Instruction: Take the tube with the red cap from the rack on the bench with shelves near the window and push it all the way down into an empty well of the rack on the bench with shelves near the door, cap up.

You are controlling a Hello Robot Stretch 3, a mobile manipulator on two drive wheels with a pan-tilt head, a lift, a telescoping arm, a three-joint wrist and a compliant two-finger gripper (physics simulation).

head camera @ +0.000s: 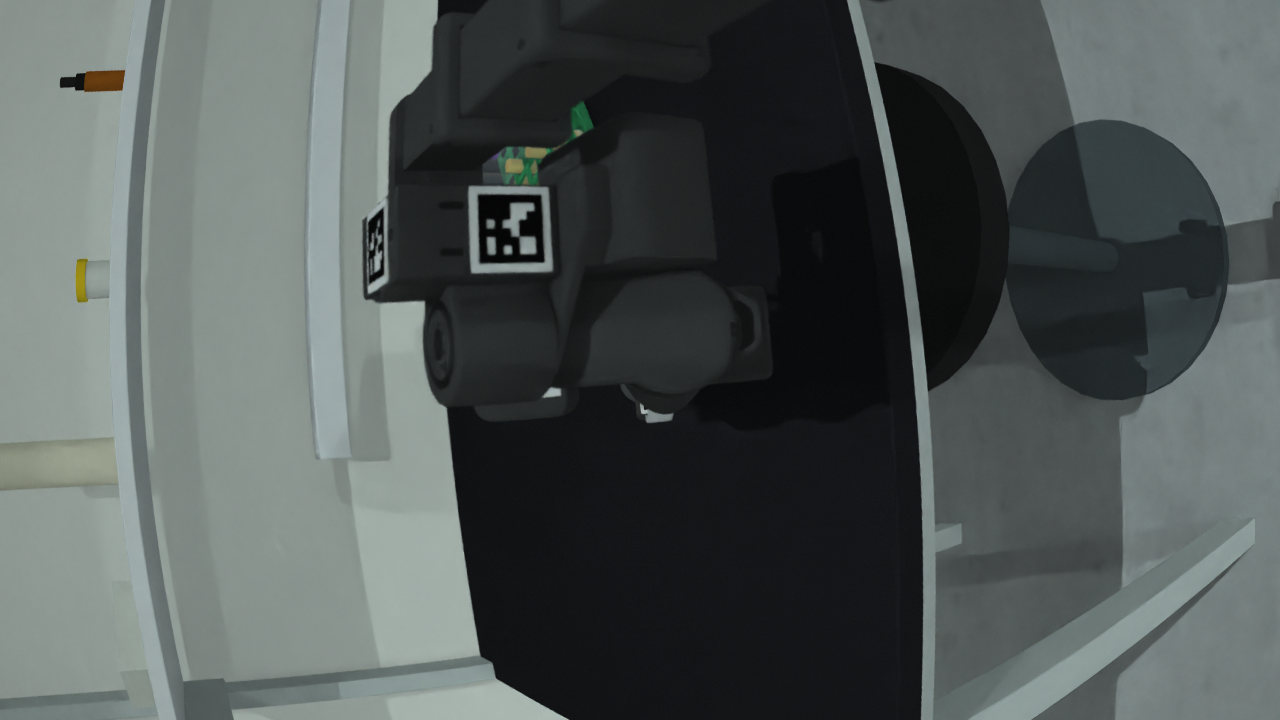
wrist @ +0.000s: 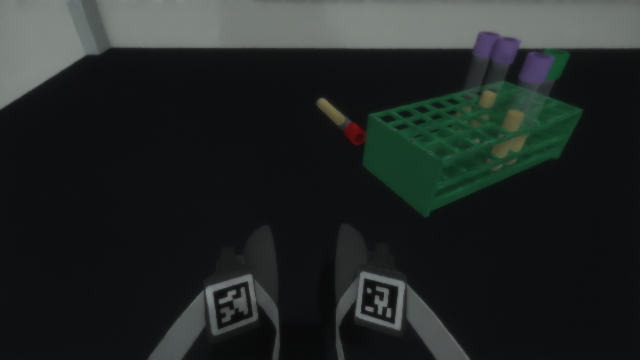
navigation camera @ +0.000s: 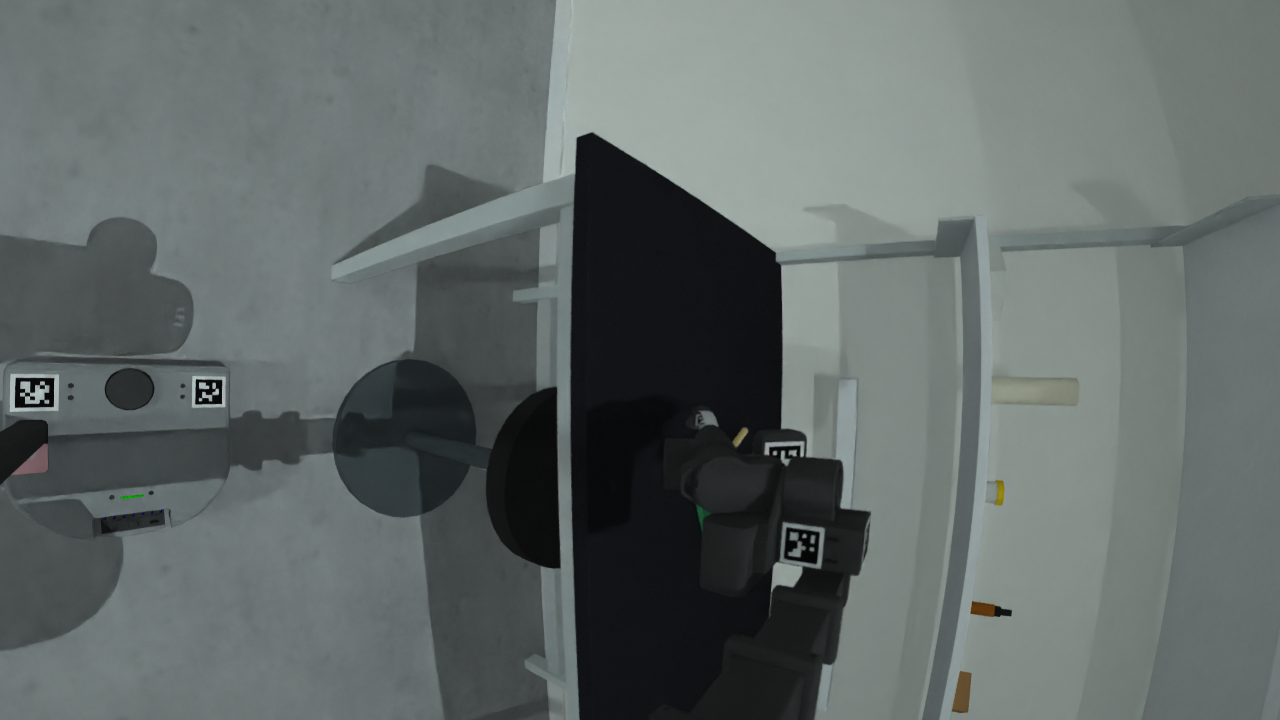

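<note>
The red-capped tube lies on its side on the black bench top, its cap beside the near-left corner of the green rack in the wrist view. A bit of the tube shows past the wrist in the navigation view. The rack holds three purple-capped tubes and a green-capped one; several wells at its left are empty. The arm hides most of the rack in the other two views. My gripper is open and empty, on the near side of the tube and rack. Its fingers are mostly hidden in the head view.
A yellow-capped bottle, an orange item and a beige cylinder are on the shelf. A black round stool seat stands at the bench's edge, above a round base.
</note>
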